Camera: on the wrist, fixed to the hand. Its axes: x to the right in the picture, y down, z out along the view.
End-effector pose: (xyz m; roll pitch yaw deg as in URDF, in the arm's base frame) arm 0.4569 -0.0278 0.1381 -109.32 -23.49 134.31
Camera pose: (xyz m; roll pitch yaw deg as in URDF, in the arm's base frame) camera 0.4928 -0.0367 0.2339 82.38 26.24 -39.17
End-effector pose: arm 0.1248 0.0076 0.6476 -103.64 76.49 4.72
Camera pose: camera 0.2243 -0.0136 0.6614 56.26 -72.17 -156.93
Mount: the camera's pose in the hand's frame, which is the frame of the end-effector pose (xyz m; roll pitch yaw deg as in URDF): 0.0093 -0.0883 -0.0516 -29.87 4.56 175.33
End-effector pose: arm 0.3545 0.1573 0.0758 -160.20 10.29 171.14
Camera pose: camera 0.3215 0.0960 0.1513 129.29 -12.95 -2.78
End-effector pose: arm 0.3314 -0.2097 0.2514 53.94 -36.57 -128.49
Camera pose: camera 0.2810 -0.2566 0.1752 -88.25 35.23 43.63
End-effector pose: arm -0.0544 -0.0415 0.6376 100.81 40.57 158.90
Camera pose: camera -0.0384 -0.1197 0.5730 -126.94 -45.89 -26.28
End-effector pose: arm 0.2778 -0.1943 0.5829 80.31 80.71 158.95
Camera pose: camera 0.3516 -0.2613 0.5583 -66.22 -82.41 -65.25
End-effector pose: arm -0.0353 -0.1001 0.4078 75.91 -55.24 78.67
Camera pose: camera -0.0464 -0.0102 0.3594 -112.78 51.48 -110.28
